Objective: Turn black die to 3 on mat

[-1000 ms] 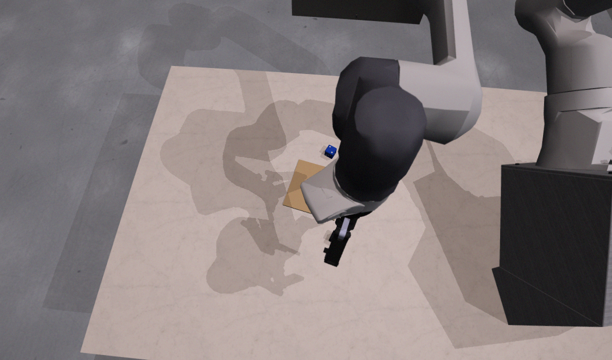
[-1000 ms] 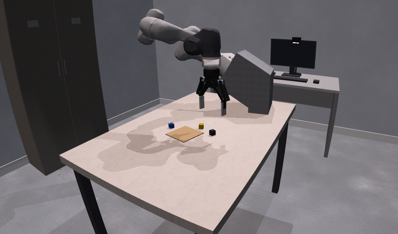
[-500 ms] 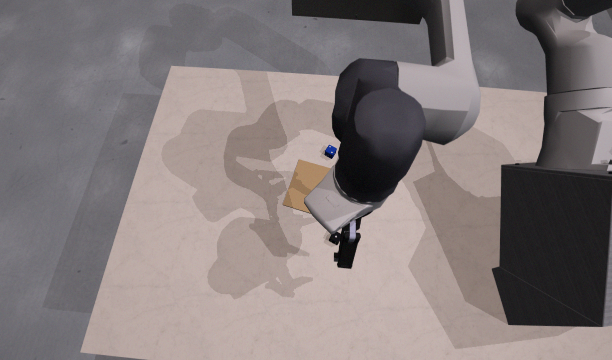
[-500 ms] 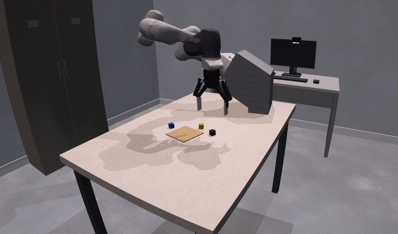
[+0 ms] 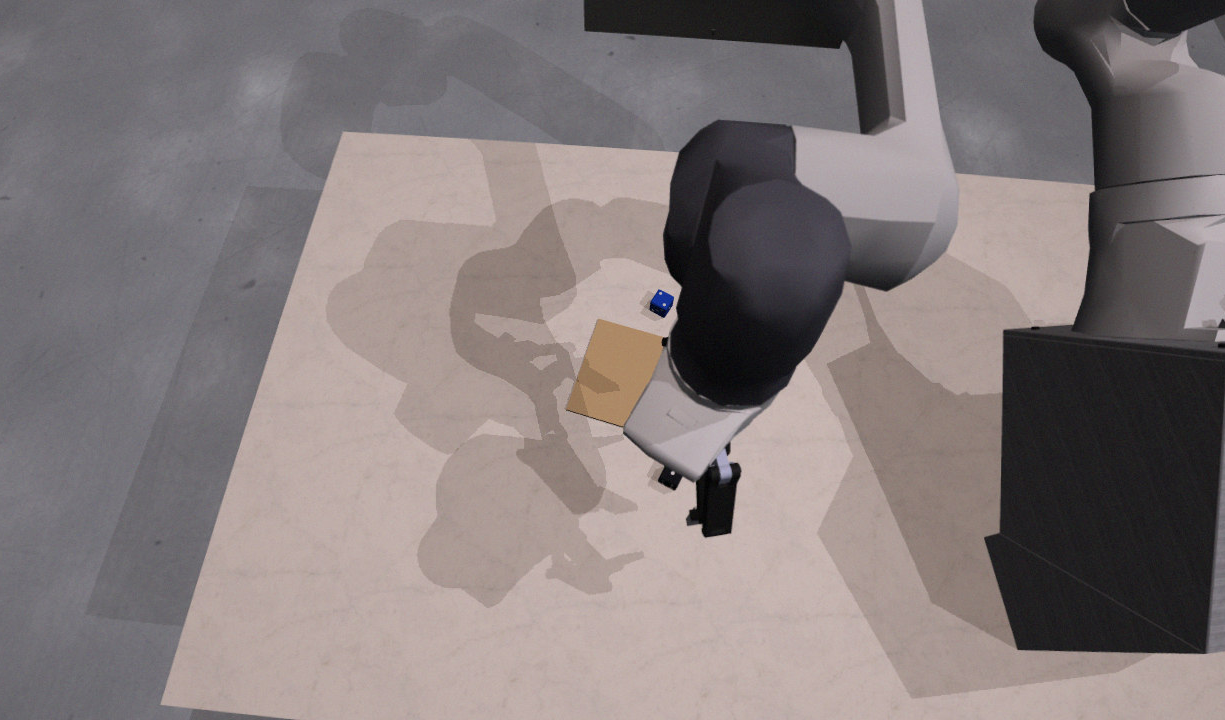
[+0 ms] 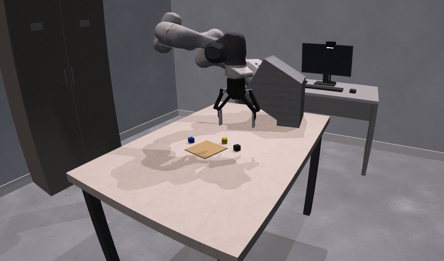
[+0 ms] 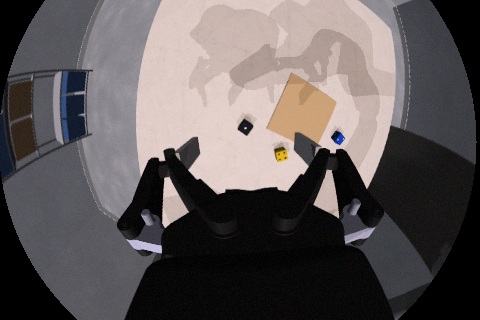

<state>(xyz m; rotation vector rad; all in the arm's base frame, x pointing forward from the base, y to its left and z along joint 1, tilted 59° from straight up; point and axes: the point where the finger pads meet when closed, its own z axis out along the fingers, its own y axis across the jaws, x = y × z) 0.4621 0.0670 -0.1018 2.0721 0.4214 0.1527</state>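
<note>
Now: hand 11 cm above the black die. The rest, counted from my hand: tan mat (6 cm ahead, 13 cm to the right, 12 cm below); then blue die (3 cm ahead, 24 cm to the right, 11 cm below); then yellow die (4 cm behind, 9 cm to the right, 11 cm below).
</note>
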